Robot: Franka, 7 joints.
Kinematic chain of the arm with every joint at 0, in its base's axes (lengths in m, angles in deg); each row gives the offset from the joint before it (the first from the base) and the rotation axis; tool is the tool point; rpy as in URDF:
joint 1: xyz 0 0 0.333 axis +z
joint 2: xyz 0 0 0 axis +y
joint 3: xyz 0 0 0.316 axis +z
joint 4: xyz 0.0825 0 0 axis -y
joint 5: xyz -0.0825 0 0.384 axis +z
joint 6: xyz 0 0 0 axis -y
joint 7: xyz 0.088 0 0 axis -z
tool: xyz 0 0 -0.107 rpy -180 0 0
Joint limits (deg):
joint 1: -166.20..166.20
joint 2: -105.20..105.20
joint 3: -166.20..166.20
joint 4: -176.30..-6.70
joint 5: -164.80..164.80
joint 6: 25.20..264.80
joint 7: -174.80..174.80
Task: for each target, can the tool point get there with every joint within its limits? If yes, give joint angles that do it. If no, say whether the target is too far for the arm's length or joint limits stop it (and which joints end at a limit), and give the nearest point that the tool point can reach.
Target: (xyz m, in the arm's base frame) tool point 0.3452 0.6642 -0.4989
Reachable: no: too far | nearest point 0.2705 0.5204 -0.2658 | short by 0.284 m
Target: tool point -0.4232 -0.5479 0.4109
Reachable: yes | joints 86.42 -87.19 62.43 -55.58 -101.91 231.42 -23.30
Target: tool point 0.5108 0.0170 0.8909
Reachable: yes | joints -42.38 35.02 71.78 -44.28 -97.19 213.02 40.59
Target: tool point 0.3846 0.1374 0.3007
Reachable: yes | joints 118.54 79.36 -77.68 -160.74 36.68 193.95 -31.02
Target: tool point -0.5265 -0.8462 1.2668
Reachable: no: too far | nearest point -0.3307 -0.5315 0.9196 | short by 0.508 m
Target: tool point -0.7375 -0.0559 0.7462
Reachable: yes | joints -7.93 -79.62 -37.86 -38.99 125.50 116.77 44.34
